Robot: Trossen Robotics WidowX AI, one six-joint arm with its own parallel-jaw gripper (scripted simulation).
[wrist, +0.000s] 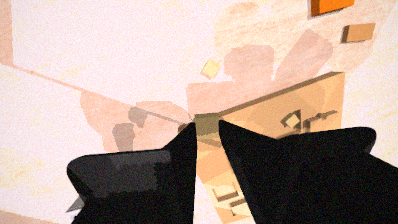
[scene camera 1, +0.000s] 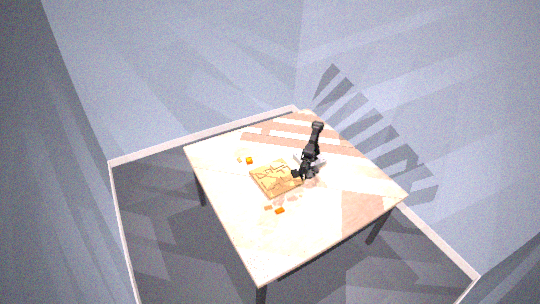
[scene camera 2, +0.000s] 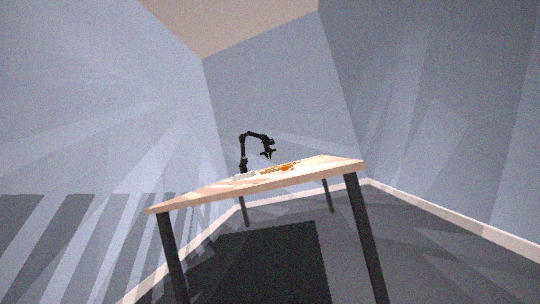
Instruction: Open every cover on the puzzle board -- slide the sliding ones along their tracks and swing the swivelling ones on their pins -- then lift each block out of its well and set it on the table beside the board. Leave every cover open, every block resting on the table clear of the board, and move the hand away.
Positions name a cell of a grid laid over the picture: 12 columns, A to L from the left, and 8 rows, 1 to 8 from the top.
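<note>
A small tan block is held by the gripper (wrist: G5), which carries it.
</note>
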